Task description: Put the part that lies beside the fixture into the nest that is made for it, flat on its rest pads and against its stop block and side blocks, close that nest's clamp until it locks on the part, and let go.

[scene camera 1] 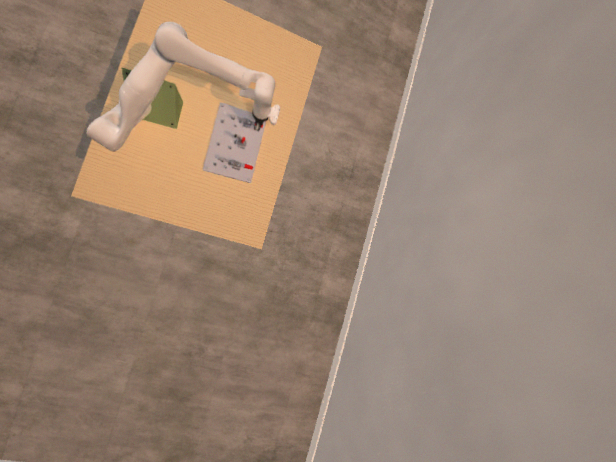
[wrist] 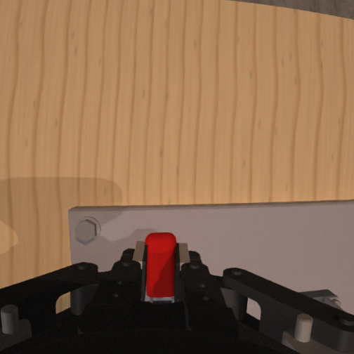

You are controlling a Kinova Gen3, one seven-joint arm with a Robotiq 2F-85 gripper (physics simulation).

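Places are measured from the arm's base along level axes (x right, y down, z ahead), in centimetres.
Pixels of known places: gripper, fingertip midpoint: [scene camera 1: 259,125].
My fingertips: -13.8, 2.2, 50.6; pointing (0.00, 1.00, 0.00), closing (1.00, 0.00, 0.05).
For each thing: its middle in the pictures, then the offset to it from my fingertips, as dx, dy, dz. "pt": a spot on its surface instead.
- grey fixture plate, surface spot: [scene camera 1: 255,150] pt +11.7, +2.2, +2.4
- middle clamp with a red handle, surface spot: [scene camera 1: 243,140] pt +12.3, -6.5, -3.6
- lower clamp, surface spot: [scene camera 1: 235,163] pt +23.0, -3.3, -3.6
The grey fixture plate [scene camera 1: 255,150] [wrist: 240,230] lies on the wooden table. My gripper [scene camera 1: 257,128] [wrist: 161,257] is over the plate's upper right corner in the scene view. It is shut on the red handle [wrist: 160,272] of the clamp [scene camera 1: 246,122] there, with one finger pad on each side of the handle. The clamp's body is hidden below the fingers in the wrist view. I cannot make out the part or how it sits in a nest; it is too small in the scene view.
A middle clamp with a red handle [scene camera 1: 243,140] and a lower clamp [scene camera 1: 235,164] with its red handle [scene camera 1: 248,166] pointing outward stand on the same plate. A hex bolt [wrist: 86,230] sits at the plate's corner. A green plate [scene camera 1: 167,107] lies under the arm.
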